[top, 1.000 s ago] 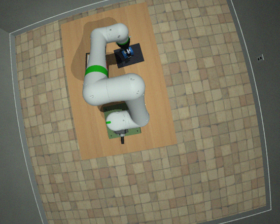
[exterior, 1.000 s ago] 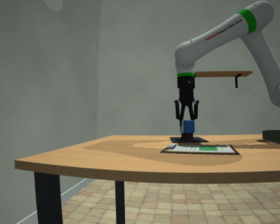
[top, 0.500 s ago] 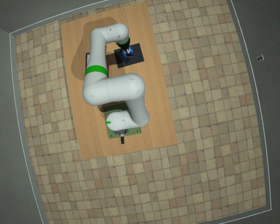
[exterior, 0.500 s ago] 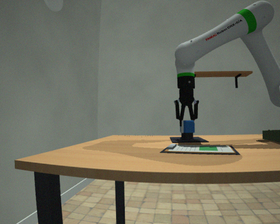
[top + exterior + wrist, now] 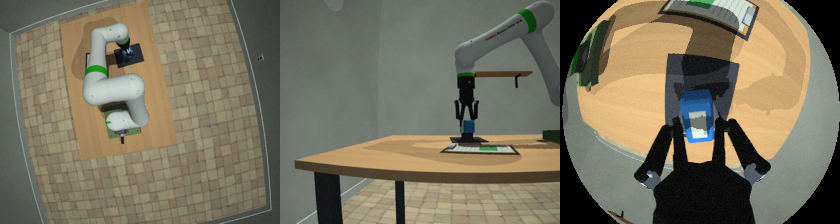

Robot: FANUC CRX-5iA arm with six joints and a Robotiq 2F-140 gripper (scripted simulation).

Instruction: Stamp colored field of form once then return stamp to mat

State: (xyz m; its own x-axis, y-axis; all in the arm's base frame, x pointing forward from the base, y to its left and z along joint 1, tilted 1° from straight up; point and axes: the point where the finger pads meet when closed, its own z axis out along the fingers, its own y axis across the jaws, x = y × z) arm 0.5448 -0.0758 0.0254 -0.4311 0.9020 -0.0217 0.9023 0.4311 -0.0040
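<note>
My gripper is now 2 cm above the blue stamp. From my hand the other things lie so: form: 5 cm behind, 30 cm to the left, 6 cm below; dark mat: 7 cm below.
</note>
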